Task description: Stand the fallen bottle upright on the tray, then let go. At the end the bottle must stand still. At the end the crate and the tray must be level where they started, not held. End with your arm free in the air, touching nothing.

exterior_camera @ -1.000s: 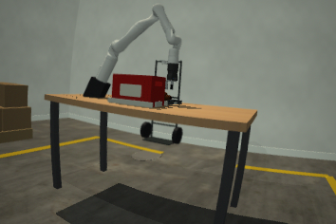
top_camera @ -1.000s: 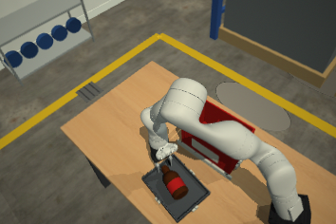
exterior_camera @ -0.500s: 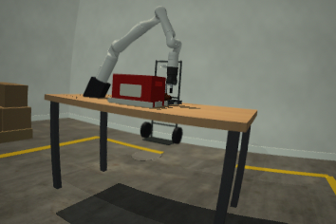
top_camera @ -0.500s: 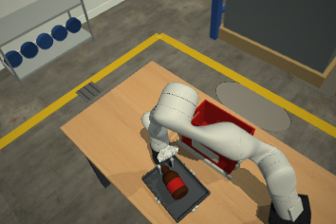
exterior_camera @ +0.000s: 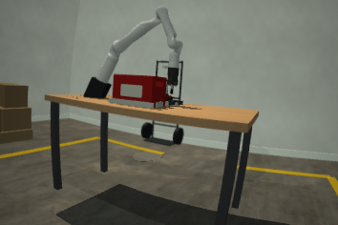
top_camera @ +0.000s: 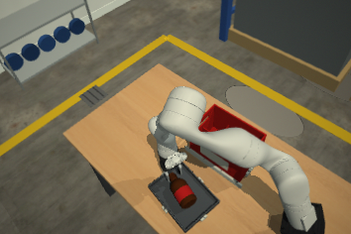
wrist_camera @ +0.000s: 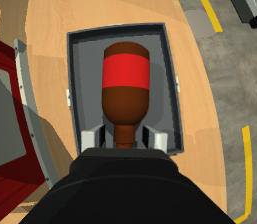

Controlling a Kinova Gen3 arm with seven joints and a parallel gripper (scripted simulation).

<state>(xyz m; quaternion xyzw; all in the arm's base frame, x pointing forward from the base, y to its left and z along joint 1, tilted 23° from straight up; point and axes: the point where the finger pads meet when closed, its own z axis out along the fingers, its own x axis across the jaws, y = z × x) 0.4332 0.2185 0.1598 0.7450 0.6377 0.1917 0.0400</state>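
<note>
My hand is 5 cm past the bottle, 4 cm above it and 1 cm to the right of it. Also, from my hand: tray: 7 cm below, 7 cm behind, 1 cm to the left; red crate: 27 cm to the right, 3 cm behind.
</note>
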